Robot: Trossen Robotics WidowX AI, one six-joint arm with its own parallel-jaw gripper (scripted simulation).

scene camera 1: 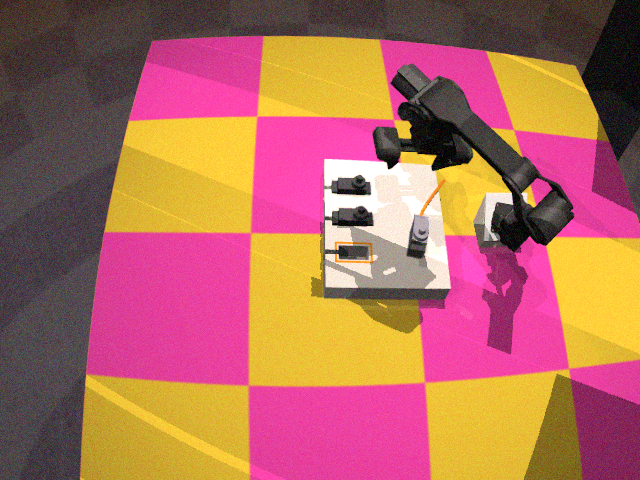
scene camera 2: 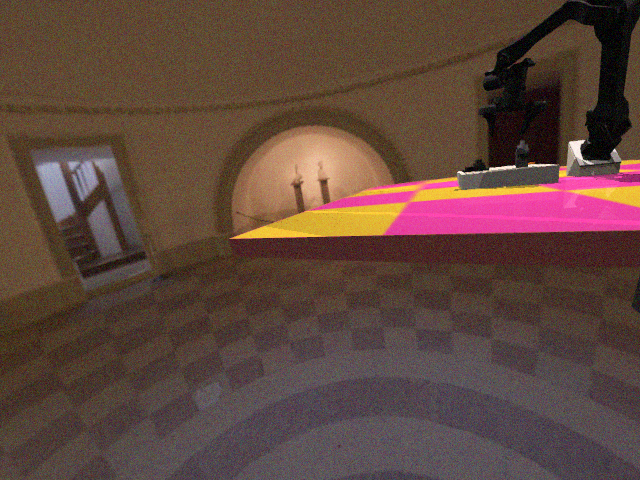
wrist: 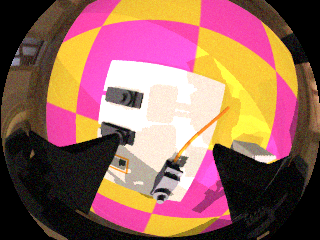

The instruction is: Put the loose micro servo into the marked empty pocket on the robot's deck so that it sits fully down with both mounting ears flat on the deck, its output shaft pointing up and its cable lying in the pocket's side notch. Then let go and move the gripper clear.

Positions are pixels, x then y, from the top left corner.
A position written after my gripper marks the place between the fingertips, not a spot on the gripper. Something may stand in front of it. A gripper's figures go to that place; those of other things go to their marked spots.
Scene:
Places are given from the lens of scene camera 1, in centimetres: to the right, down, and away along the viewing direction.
my gripper (scene camera 1: 410, 168): 17, -14, 115
micro servo (scene camera 1: 418, 234): 18, -1, 112
white deck (scene camera 1: 396, 195): 16, -9, 125

